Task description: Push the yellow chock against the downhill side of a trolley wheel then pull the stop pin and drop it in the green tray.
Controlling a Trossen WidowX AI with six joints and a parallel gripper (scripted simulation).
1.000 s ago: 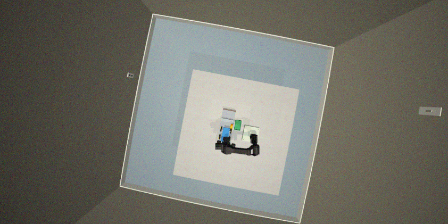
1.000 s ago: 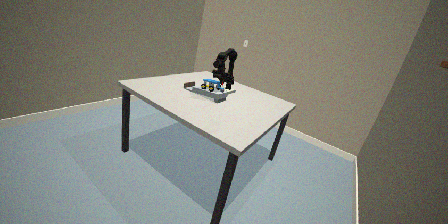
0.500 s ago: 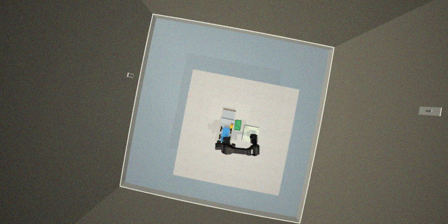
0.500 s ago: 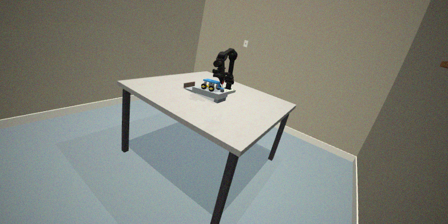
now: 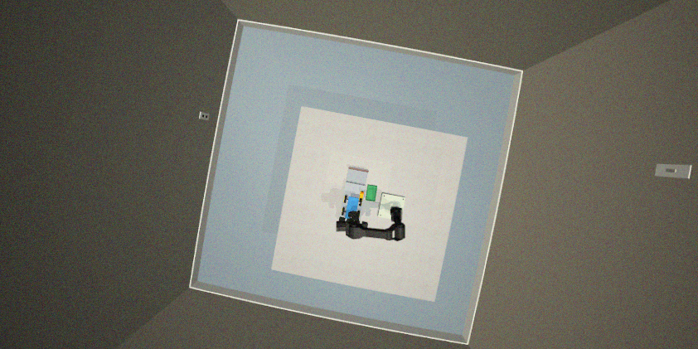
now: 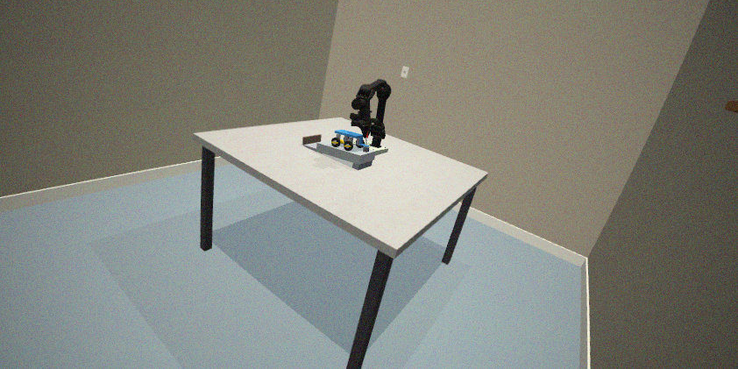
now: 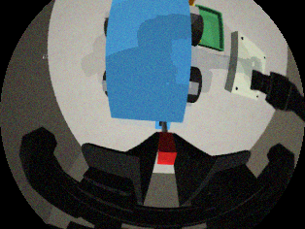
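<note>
My gripper tip is 18 cm to the left of the green tray, 16 cm above it and 14 cm past it. The rest, counted from my gripper tip: blue trolley: 10 cm to the right, 4 cm below, 1 cm ahead; then red-headed stop pin: right at my gripper tip; then grey ramp: 11 cm below, 10 cm to the right.
</note>
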